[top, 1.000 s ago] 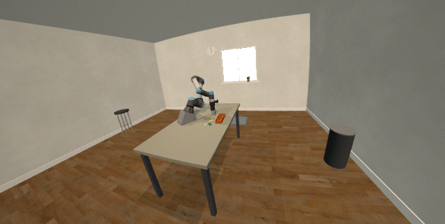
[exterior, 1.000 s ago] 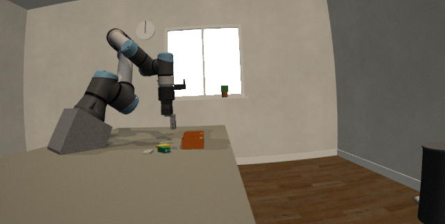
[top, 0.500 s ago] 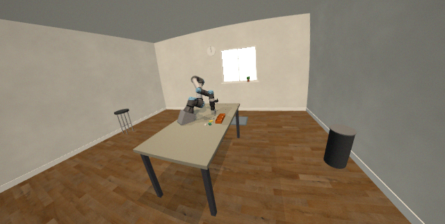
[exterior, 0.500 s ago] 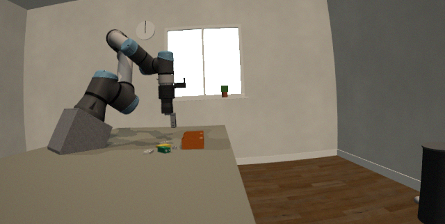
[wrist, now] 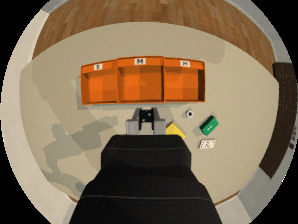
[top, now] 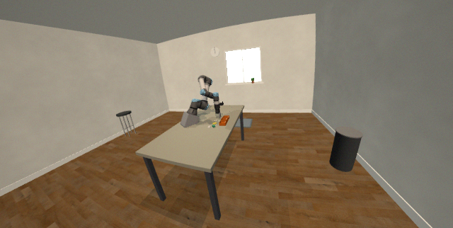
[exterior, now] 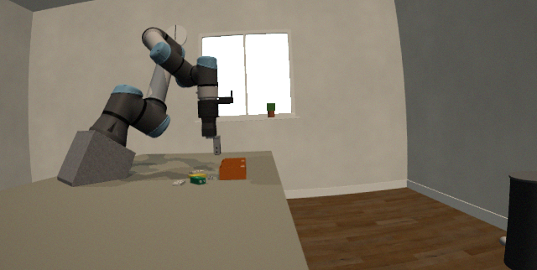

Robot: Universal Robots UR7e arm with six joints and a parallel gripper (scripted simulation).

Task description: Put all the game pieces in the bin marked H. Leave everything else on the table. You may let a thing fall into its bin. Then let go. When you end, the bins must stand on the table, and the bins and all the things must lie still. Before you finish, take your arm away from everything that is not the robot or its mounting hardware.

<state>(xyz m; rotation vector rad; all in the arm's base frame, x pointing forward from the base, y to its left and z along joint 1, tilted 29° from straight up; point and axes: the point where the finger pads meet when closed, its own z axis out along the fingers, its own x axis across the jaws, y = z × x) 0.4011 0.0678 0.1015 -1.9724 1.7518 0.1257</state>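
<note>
Now: hand 70 mm past the white domino, 180 mm to the left of it and 80 mm above it. From my hand the other things lie so: yellow flat piece (60 mm behind, 70 mm to the right, 80 mm below); dark piece (10 mm below); orange bin (50 mm ahead, 20 mm to the left, 70 mm below).
</note>
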